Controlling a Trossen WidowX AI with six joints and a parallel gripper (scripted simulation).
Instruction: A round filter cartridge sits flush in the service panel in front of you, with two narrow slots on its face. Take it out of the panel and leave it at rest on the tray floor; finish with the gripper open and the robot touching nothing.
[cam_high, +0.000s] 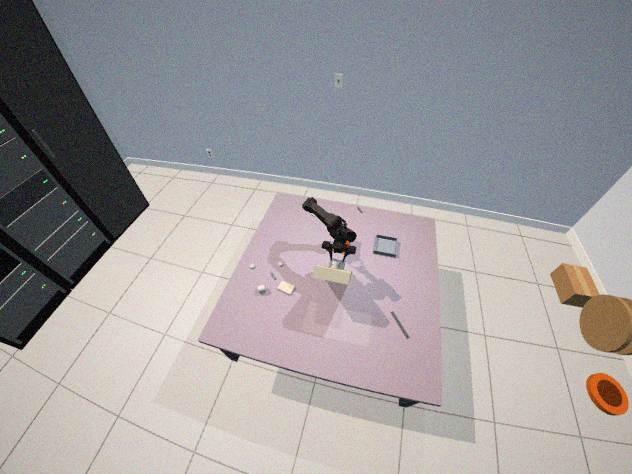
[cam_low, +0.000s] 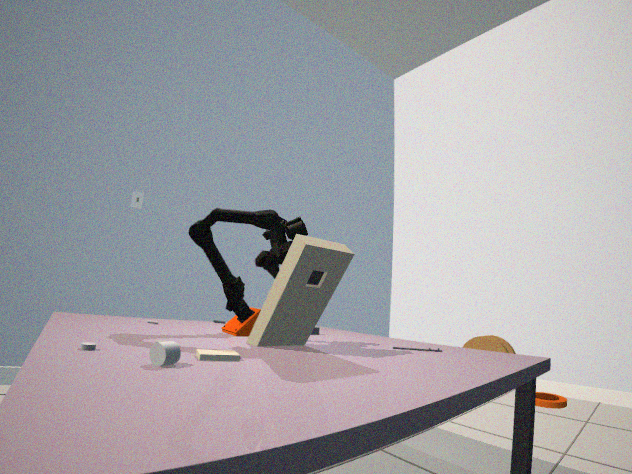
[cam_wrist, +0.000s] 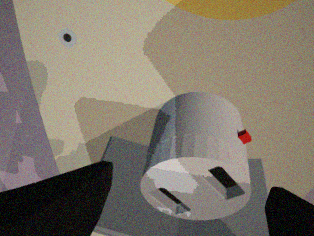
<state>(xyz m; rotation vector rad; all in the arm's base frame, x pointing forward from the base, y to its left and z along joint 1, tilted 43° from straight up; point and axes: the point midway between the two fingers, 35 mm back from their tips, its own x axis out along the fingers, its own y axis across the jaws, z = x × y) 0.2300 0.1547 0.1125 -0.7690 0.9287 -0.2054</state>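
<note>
My gripper tip is 20 mm above the grey round filter cartridge and 10 mm short of it. The rest, counted from my gripper tip: grey tray (380 mm behind, 230 mm to the left, 190 mm below); then flat beige block (250 mm to the right, 190 mm below, 180 mm ahead); then beige service panel (50 mm ahead, 30 mm below, 10 mm to the left).
</note>
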